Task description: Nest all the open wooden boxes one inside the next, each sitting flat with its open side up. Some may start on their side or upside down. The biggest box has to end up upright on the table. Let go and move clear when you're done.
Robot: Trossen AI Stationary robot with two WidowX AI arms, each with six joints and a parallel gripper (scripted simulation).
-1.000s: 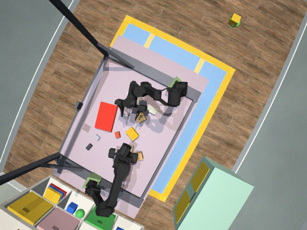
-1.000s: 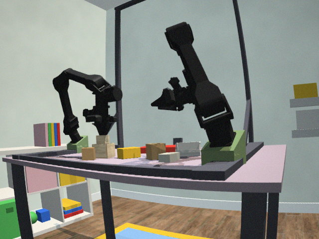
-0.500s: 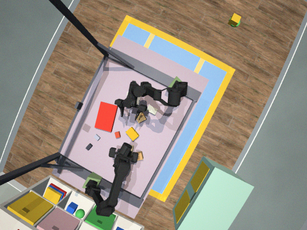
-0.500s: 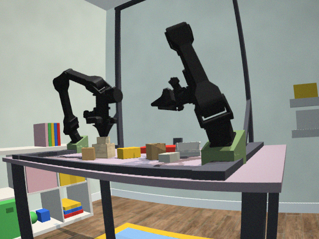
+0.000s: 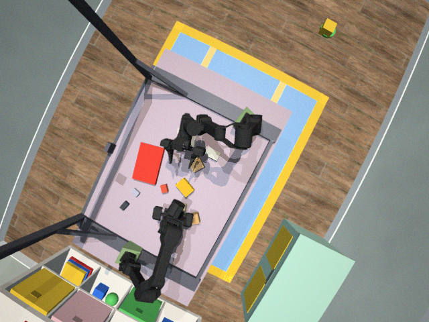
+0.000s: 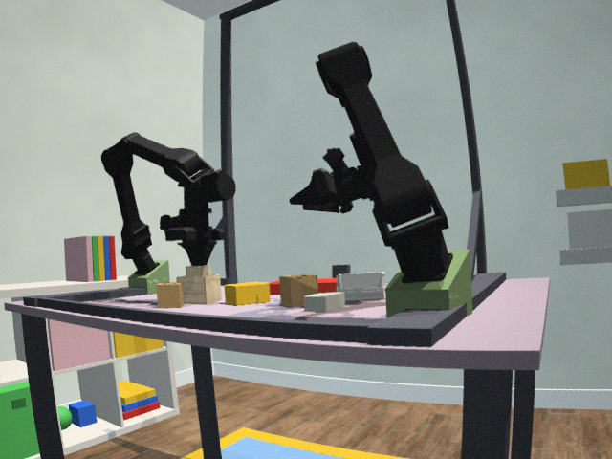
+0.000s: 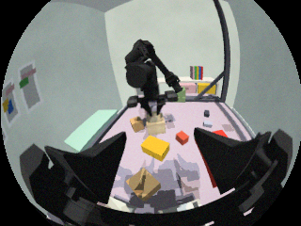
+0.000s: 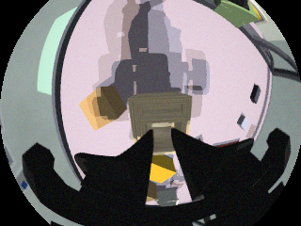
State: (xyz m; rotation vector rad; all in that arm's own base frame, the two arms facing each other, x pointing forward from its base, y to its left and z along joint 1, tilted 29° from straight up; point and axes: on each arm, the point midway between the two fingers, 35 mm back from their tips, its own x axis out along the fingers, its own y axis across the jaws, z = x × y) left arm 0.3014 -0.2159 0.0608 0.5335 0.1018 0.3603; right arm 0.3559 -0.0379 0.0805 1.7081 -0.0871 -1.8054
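My right gripper is now 9 cm short of the tan box, 2 cm to the right of it and 8 cm above it. From my right hand the other things lie so: pale block 6 cm behind, 34 cm to the left, 9 cm below; then flat red slab 28 cm behind, 8 cm to the left, 9 cm below; then red cube 13 cm behind, 3 cm to the left, 9 cm below.
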